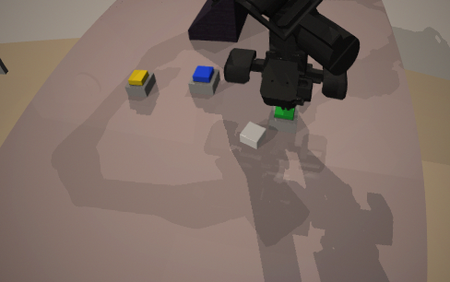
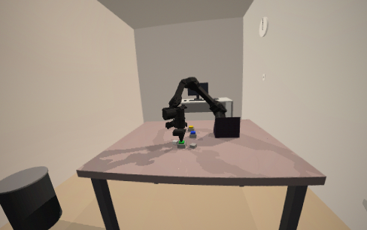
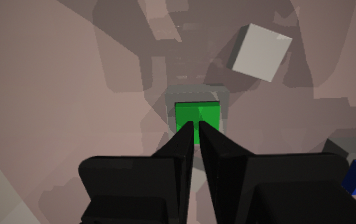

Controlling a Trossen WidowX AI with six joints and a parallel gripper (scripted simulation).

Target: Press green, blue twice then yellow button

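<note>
The green button lies 10 mm below my gripper tip. Also, from my gripper tip: white block (40 mm ahead, 50 mm to the right, 20 mm below); blue button (80 mm behind, 150 mm to the right); grey block (70 mm behind, 20 mm to the left, 20 mm below).
</note>
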